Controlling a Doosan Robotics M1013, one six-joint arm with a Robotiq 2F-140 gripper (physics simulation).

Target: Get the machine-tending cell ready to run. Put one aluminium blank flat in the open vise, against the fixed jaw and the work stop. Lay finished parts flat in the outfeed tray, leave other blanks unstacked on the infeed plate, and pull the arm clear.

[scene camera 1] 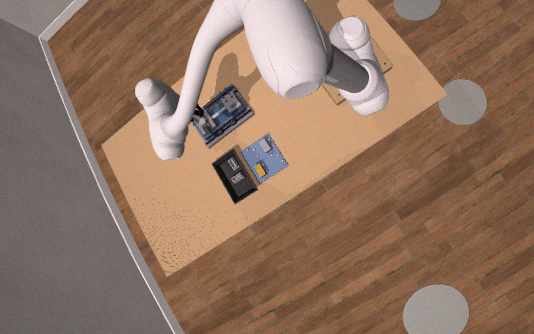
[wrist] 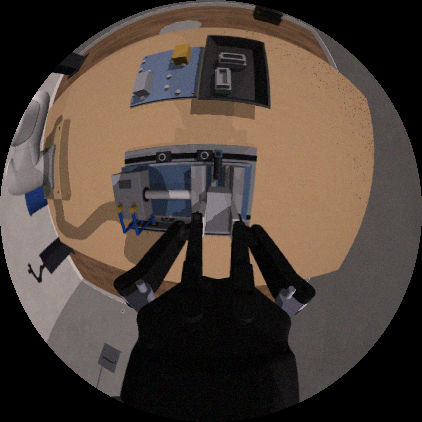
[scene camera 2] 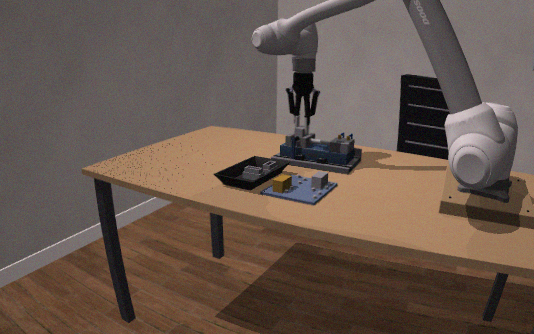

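Pixels of known places: gripper, between the fingertips: (scene camera 1: 202, 120) (wrist: 217, 207) (scene camera 2: 301, 133); arm's base, origin of its link: (wrist: 48, 166) (scene camera 2: 485, 187).
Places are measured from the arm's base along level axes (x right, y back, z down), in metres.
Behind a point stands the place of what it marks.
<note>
My gripper (scene camera 2: 302, 121) (wrist: 217, 207) @(x 0.019, y -0.743, z -0.050 m) points down and is shut on a grey aluminium blank (scene camera 2: 300, 131) @(x -0.009, y -0.729, z -0.063 m) (wrist: 218, 207) @(x 0.011, y -0.742, z -0.073 m). The blank is at the jaws of the blue-and-grey vise (scene camera 1: 222, 120) @(x -0.015, y -0.659, z -0.010 m) (scene camera 2: 317, 154) @(x -0.031, y -0.640, z 0.005 m) (wrist: 170, 172) @(x -0.013, y -0.649, z -0.011 m); whether it touches the vise bed is hidden. The jaw on the rod (wrist: 198, 177) @(x -0.020, y -0.705, z -0.047 m) is left of it in the wrist view, the other jaw (wrist: 238, 177) right. The dark stop (wrist: 218, 167) @(x -0.041, y -0.731, z -0.047 m) is at its far end. Two hollow grey parts (scene camera 1: 233, 163) @(x -0.232, y -0.699, z 0.017 m) (scene camera 1: 237, 178) @(x -0.309, y -0.710, z 0.017 m) (scene camera 2: 269, 165) @(x -0.254, y -0.685, z 0.003 m) (scene camera 2: 252, 171) @(x -0.317, y -0.703, z 0.011 m) (wrist: 232, 59) @(x -0.294, y -0.710, z 0.005 m) (wrist: 223, 79) @(x -0.231, y -0.703, z 0.016 m) lie apart in the black tray (scene camera 1: 223, 184) @(x -0.308, y -0.785, z 0.007 m) (wrist: 262, 75) @(x -0.275, y -0.780, z 0.016 m).
The blue plate (scene camera 1: 274, 159) @(x -0.297, y -0.506, z 0.041 m) (scene camera 2: 300, 196) @(x -0.336, y -0.512, z 0.041 m) (wrist: 157, 62) @(x -0.307, y -0.520, z 0.041 m) beside the tray bears a grey blank (scene camera 1: 265, 145) @(x -0.223, y -0.514, z 0.005 m) (scene camera 2: 319, 180) @(x -0.249, y -0.502, z 0.014 m) (wrist: 143, 83) @(x -0.210, y -0.532, z 0.005 m) and a yellow block (scene camera 1: 261, 169) @(x -0.320, y -0.578, z 0.006 m) (scene camera 2: 282, 183) @(x -0.347, y -0.568, z 0.012 m) (wrist: 181, 54) @(x -0.299, y -0.597, z 0.005 m), apart. Blue hoses (wrist: 132, 225) @(x 0.108, y -0.576, z -0.029 m) stand at the vise's rod end. The arm's base is on the same table.
</note>
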